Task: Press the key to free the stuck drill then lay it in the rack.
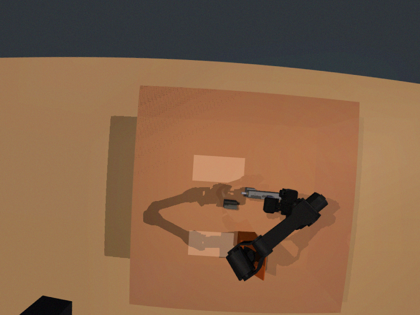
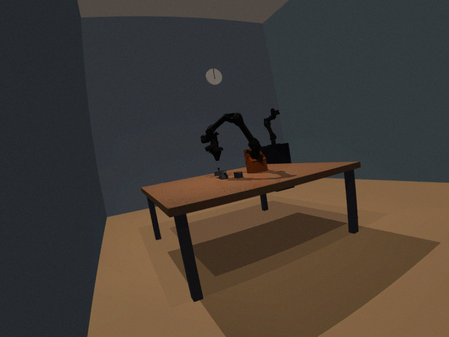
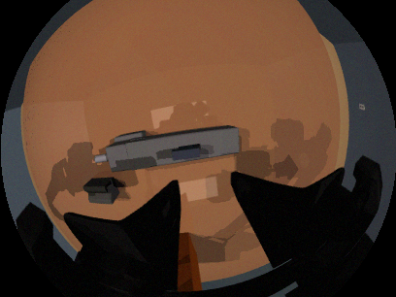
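Now: the drill 1 cm ahead of my gripper tip, 9 cm to the left of it and 9 cm below it. Also, from my gripper tip: dark block (7 cm behind, 20 cm to the left, 12 cm below).
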